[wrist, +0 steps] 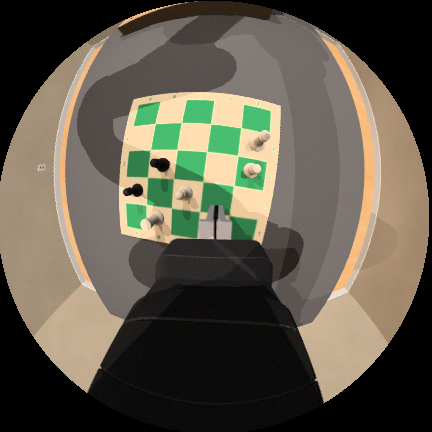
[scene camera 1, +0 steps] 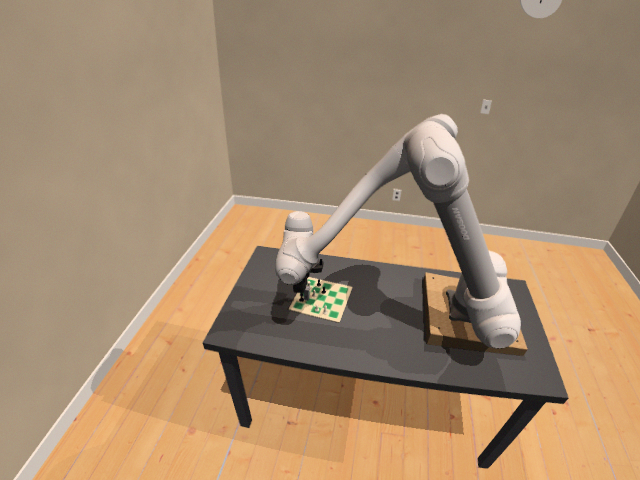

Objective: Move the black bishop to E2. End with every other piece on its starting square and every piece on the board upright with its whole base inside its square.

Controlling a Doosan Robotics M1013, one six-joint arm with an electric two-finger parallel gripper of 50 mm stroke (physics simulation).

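Places are measured from the arm's base along level axes (x ahead, y right, z down), in metres.
Pixels of known places: gripper, fingertip midpoint: (wrist: 216, 213) (scene camera 1: 306, 299).
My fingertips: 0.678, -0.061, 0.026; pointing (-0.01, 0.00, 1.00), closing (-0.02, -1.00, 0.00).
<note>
Ahead of a thing's pixels: the offset from my fingertips to its top centre, as dx, dy, dz. Level surfaces: height alone.
The chessboard @(-0.058, +0.034, +0.011) (scene camera 1: 339, 316) (wrist: 199, 96) lies on the table. In the scene view a dark piece, apparently the black bishop @(+0.021, +0.001, -0.032) (scene camera 1: 301, 298), stands near the board's left end, close under the gripper. In the wrist view it does not show; the fingers and gripper body hide that area, around D1. My gripper (wrist: 216, 213) is shut, its fingertips together with no piece between them. It points down over the board's lowest rows. E2, the pale square right of the fingertips in the wrist view, holds no piece. Finger height above the board is hard to judge.
Two black pieces @(-0.061, +0.071, -0.020) (wrist: 160, 164) @(-0.029, +0.111, -0.020) (wrist: 133, 190) stand left on the board. White pieces are at lower left (wrist: 152, 220), left of the fingers (wrist: 184, 193), and on the right column @(-0.091, -0.048, -0.032) (wrist: 257, 140) @(-0.054, -0.041, -0.020) (wrist: 252, 170). The arm's wooden base board (scene camera 1: 433, 341) is on the table @(dz +0.018) (scene camera 1: 382, 346).
</note>
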